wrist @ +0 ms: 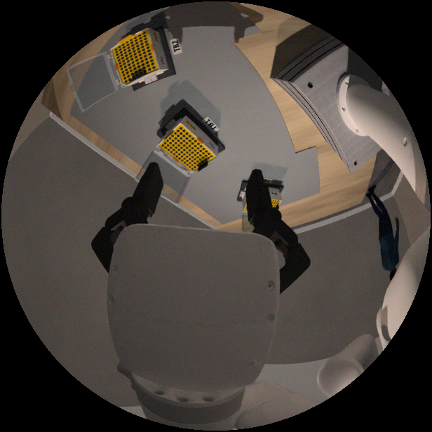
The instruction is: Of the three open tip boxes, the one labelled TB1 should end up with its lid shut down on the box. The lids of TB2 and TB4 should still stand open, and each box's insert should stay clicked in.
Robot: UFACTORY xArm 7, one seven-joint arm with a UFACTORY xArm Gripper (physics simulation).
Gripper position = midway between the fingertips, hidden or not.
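Note:
My gripper [203,174] is in sight, and so is a grey mat [212,78].

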